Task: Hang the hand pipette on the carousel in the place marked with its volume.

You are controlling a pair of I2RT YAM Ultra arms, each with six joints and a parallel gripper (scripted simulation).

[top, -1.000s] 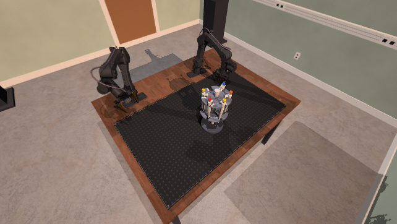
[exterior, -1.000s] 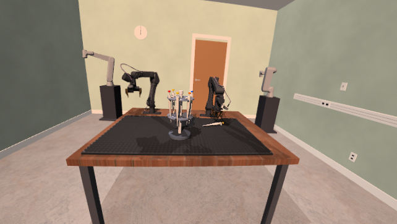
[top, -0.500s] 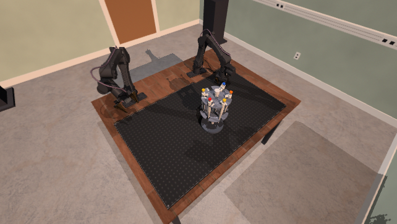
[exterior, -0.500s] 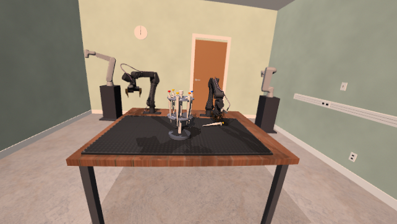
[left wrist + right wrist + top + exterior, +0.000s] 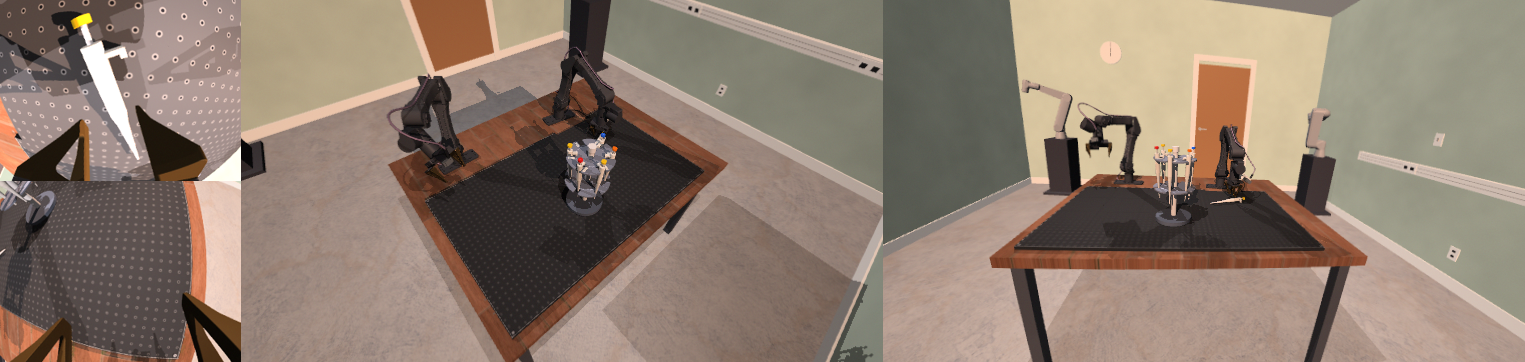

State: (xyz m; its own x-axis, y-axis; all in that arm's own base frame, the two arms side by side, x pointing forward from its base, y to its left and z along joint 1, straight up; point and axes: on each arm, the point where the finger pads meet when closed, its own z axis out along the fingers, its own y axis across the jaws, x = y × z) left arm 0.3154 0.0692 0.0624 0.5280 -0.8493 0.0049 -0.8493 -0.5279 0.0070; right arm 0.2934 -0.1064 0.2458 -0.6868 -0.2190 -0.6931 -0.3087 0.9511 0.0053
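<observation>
The pipette is 40 mm below my left hand, 20 mm ahead of it and 10 mm to the right of it.
</observation>
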